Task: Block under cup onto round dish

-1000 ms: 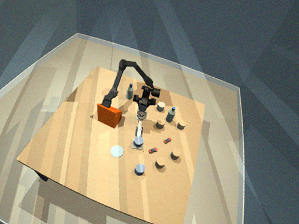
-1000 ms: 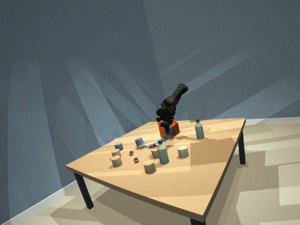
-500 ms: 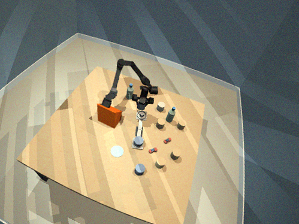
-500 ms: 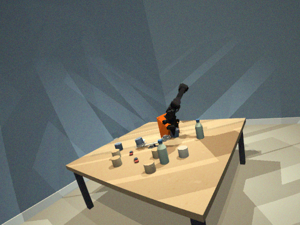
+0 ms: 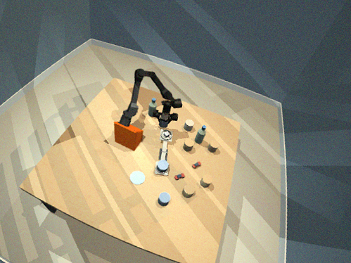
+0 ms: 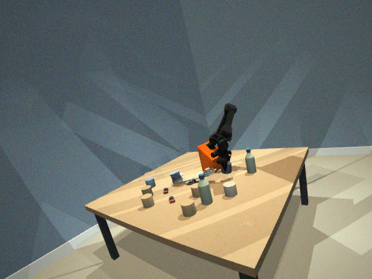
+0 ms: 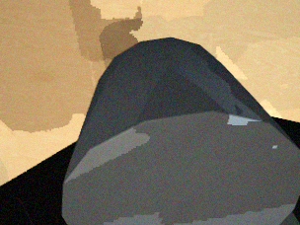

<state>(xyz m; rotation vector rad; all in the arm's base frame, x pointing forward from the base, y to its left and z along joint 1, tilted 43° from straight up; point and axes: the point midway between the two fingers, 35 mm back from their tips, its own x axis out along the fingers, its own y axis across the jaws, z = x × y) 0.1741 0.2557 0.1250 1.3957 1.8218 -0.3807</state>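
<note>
Now: the grey block 100 mm to the right of my gripper tip, 80 mm ahead of it and 10 mm above it. The rest, counted from my gripper tip: pale cylinder (150 mm ahead, 130 mm to the left, 40 mm below); pale beam (210 mm to the right, 130 mm ahead, 40 mm below); pale round dish (470 mm to the right, 80 mm ahead, 70 mm below).
</note>
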